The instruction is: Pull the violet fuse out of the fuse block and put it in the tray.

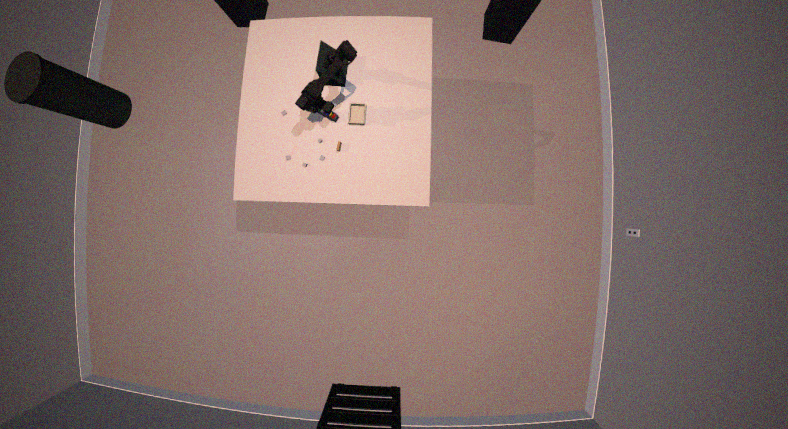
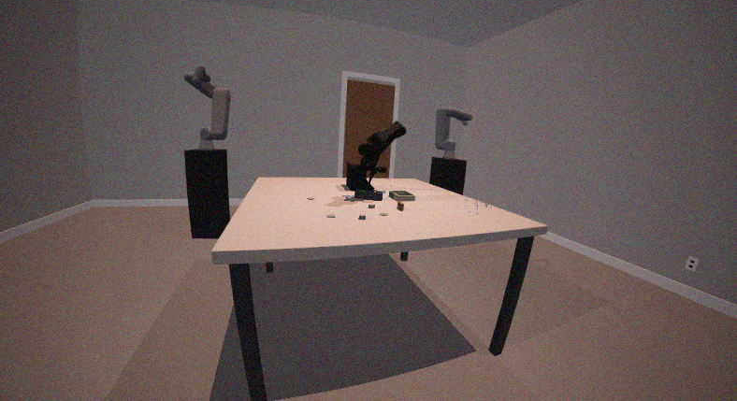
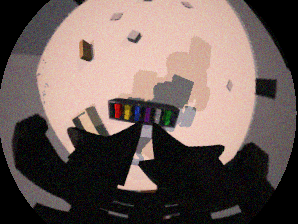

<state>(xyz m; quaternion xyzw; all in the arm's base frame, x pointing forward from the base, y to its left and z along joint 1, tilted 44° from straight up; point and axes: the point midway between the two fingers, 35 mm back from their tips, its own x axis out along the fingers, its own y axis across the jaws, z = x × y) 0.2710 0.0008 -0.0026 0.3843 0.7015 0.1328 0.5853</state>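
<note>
Now: the violet fuse 50 mm below my gripper tip. Also, from my gripper tip: tan tray 200 mm to the left, 70 mm below, 10 mm behind.
</note>
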